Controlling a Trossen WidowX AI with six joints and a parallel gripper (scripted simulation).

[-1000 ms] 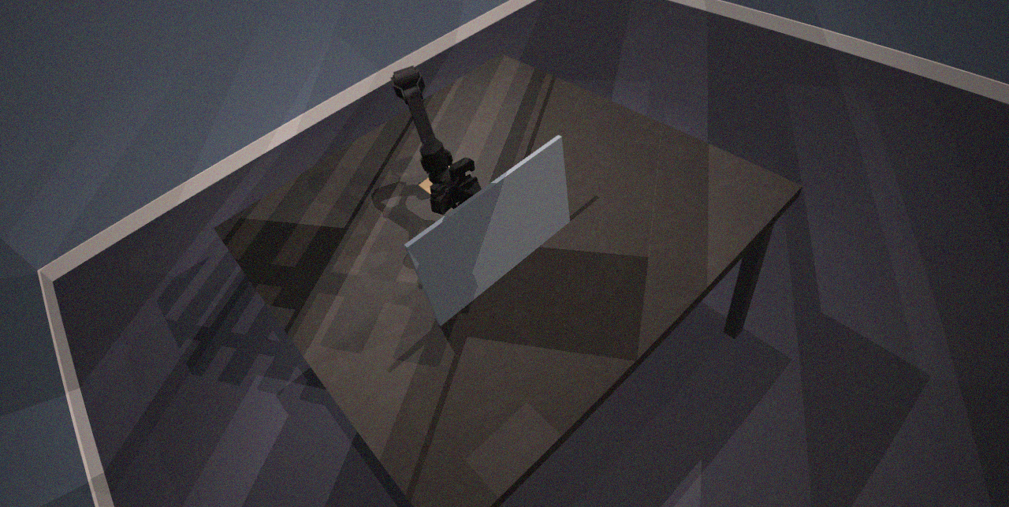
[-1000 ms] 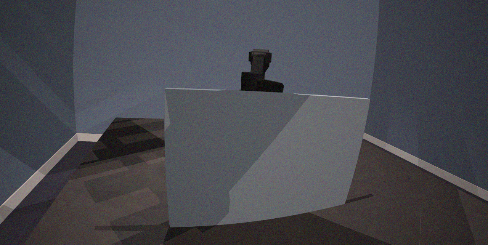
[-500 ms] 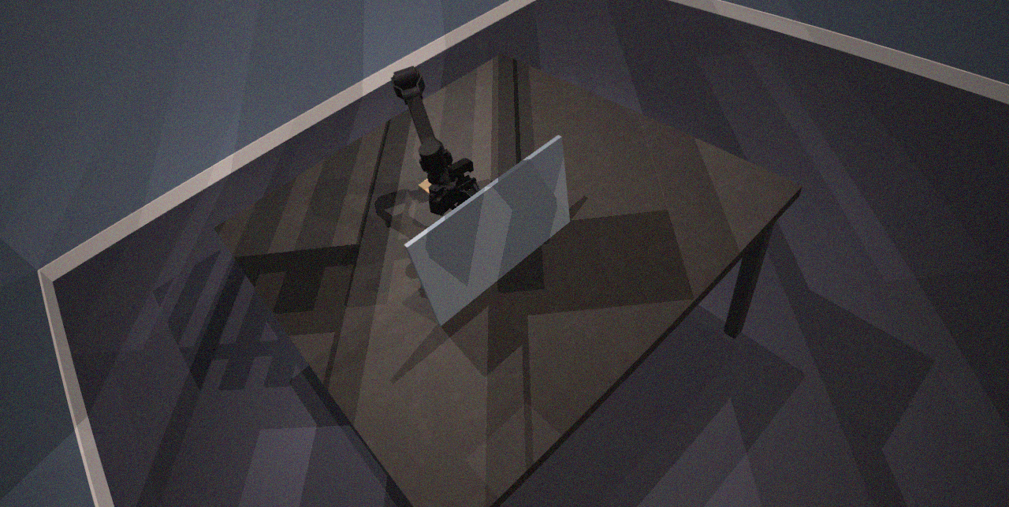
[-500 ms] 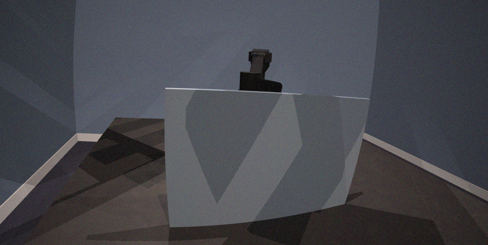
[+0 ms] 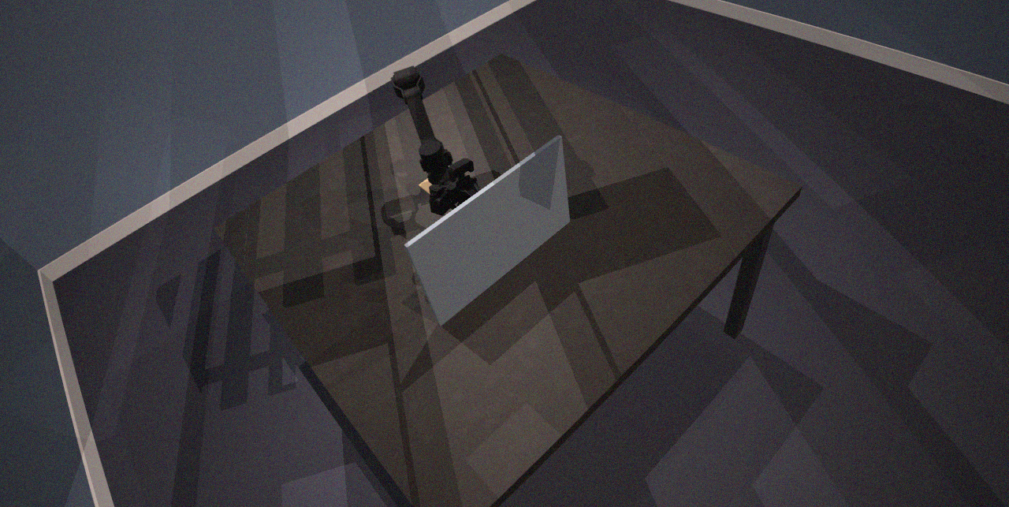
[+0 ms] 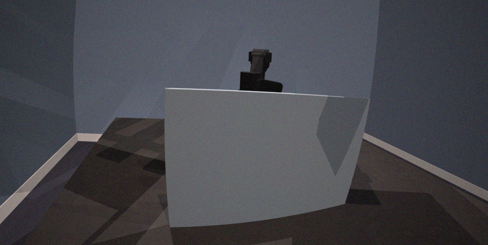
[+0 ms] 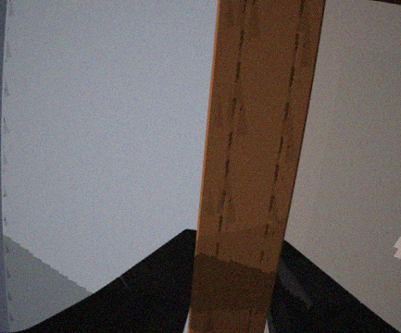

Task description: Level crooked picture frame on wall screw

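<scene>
The wooden picture frame lies 10 mm ahead of my gripper tip, 10 mm to the right of it and 50 mm below it. Round my gripper tip: grey wall panel (10 mm ahead, 10 mm to the left, 70 mm below).
</scene>
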